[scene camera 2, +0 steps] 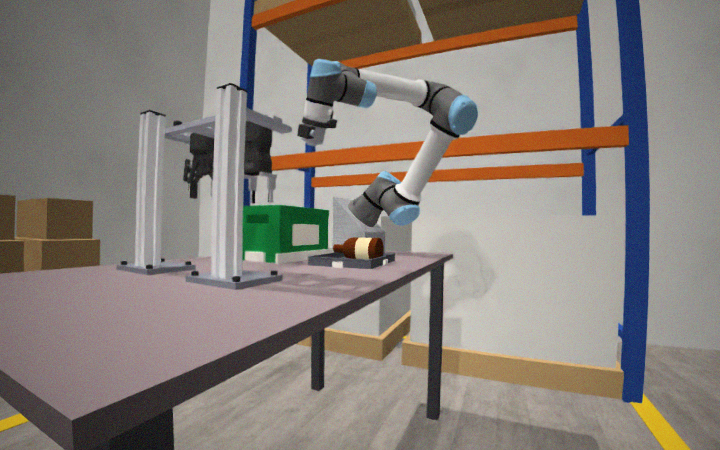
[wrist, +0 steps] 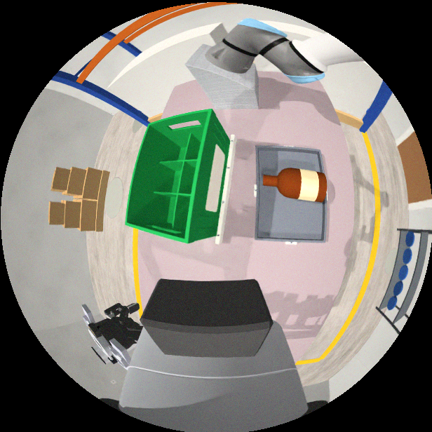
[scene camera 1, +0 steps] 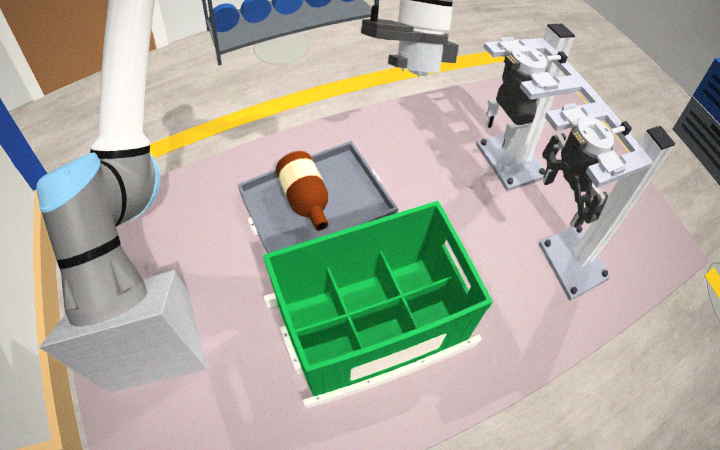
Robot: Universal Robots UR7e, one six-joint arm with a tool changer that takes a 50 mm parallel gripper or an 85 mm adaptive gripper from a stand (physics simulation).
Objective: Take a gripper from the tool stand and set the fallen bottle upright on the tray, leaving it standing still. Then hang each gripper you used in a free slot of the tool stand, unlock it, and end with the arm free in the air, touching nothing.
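Places are measured from the arm's base along level axes (x ahead, y left, z up), in metres.
Pixels of known places: arm's base at its link origin: (scene camera 2: pixel 361 215) (scene camera 1: pixel 107 306).
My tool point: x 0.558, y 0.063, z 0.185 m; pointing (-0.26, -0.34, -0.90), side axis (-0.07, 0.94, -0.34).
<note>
Ahead of a thing's pixels: the offset from my tool point to its top centre. "spot": to the spot under its first point.
The brown bottle with a cream label @(dy +0.079, dx -0.154, dz -0.274 m) (scene camera 1: pixel 301 183) (scene camera 2: pixel 363 247) (wrist: pixel 302 185) lies on its side on the grey tray @(spot: dy +0.085, dx -0.027, dz -0.348 m) (scene camera 1: pixel 366 180) (scene camera 2: pixel 321 261) (wrist: pixel 290 225), its neck towards the green crate. The arm's bare tool changer (scene camera 1: pixel 422 55) (scene camera 2: pixel 314 133) is high in the air, apart from the tool stand (scene camera 1: pixel 609 222) (scene camera 2: pixel 229 185), and carries no gripper. The parallel gripper (scene camera 1: pixel 499 132) (scene camera 2: pixel 262 196) hangs in one stand slot, its fingers apart and empty. The adaptive gripper (scene camera 1: pixel 563 202) hangs in another slot, its fingers apart; in the wrist view it is partly hidden.
A green crate with compartments @(dy -0.193, dx -0.158, dz -0.178 m) (scene camera 1: pixel 451 329) (scene camera 2: pixel 265 238) (wrist: pixel 200 215) stands beside the tray, inside white rails. The arm's grey base block (scene camera 1: pixel 127 350) (wrist: pixel 240 92) is at the table's far end. A blue and orange rack (scene camera 2: pixel 634 238) rises behind the arm.
</note>
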